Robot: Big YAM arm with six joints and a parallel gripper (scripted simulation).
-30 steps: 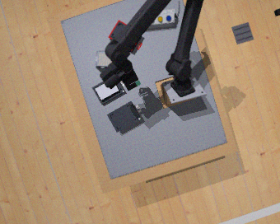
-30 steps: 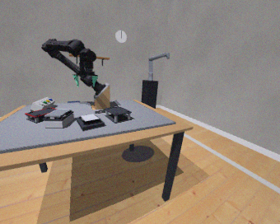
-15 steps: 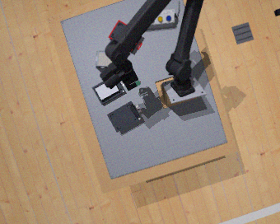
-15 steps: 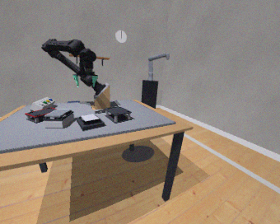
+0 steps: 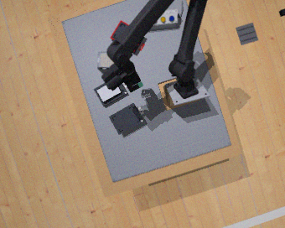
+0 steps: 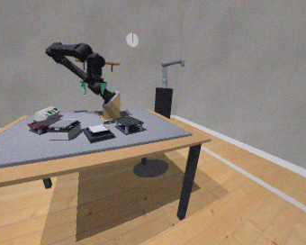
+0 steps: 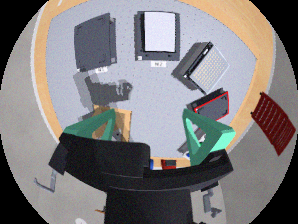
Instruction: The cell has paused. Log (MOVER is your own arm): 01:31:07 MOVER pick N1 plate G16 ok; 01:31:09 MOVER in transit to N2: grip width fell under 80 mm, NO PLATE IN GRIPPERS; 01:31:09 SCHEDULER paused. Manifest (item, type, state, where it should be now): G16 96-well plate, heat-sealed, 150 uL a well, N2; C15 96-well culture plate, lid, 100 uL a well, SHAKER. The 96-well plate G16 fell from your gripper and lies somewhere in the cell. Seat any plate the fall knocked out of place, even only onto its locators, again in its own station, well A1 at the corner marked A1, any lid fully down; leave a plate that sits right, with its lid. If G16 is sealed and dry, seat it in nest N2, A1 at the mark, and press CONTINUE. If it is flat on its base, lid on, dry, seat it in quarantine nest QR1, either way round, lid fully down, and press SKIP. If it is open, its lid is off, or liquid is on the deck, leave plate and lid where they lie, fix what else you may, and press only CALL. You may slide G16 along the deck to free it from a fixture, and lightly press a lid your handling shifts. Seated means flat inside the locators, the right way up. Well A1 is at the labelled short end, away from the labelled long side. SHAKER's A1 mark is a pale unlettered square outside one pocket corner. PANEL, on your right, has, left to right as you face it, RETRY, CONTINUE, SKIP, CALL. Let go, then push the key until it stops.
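Right now the plate G16 is 180 mm below my hand, 150 mm ahead of it and 10 mm to the right of it. From my hand the other things lie so: red-framed nest 270 mm to the right, 180 mm below, 70 mm behind; lidded plate 170 mm to the right, 150 mm below, 70 mm ahead.
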